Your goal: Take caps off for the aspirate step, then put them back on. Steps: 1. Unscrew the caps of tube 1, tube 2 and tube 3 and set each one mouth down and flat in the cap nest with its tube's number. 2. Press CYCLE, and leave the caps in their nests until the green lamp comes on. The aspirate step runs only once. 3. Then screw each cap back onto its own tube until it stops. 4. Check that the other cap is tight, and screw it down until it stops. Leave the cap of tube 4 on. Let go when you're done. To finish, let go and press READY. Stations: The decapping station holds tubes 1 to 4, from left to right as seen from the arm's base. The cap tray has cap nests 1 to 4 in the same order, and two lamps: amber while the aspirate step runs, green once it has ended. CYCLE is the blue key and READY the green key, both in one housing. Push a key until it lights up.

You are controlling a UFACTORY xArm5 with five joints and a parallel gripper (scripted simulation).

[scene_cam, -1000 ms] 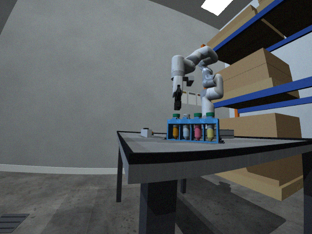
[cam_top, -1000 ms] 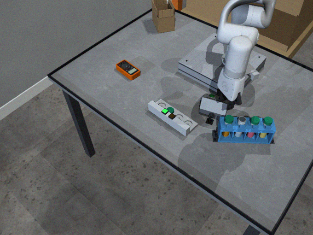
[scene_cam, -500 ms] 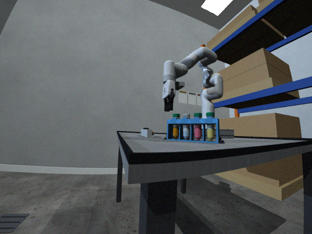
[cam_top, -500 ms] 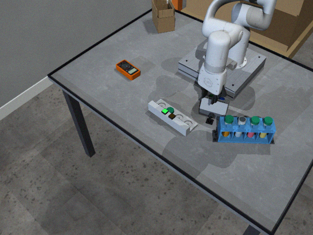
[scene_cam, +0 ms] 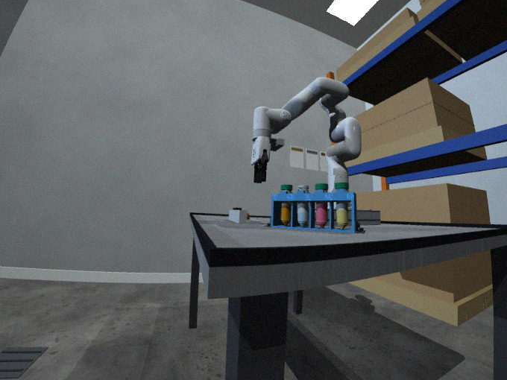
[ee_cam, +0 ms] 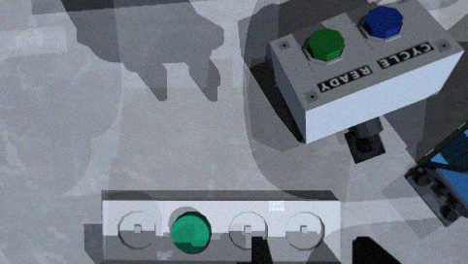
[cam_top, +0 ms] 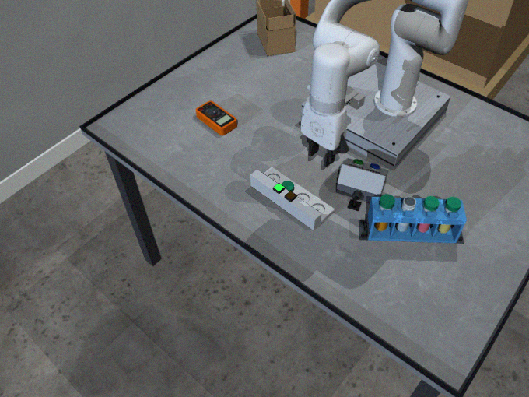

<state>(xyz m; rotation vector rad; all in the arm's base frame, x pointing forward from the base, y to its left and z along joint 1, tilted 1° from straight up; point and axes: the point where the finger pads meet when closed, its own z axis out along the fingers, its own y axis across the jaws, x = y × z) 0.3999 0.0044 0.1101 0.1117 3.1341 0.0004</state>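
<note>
Right now the threaded neck is 40 mm behind my hand, 220 mm to the left of it and 60 mm below it. Also, from my hand: green key (120 mm behind, 40 mm to the left, 110 mm below); blue key (140 mm behind, 80 mm to the left, 110 mm below); key housing (120 mm behind, 60 mm to the left, 120 mm below).
</note>
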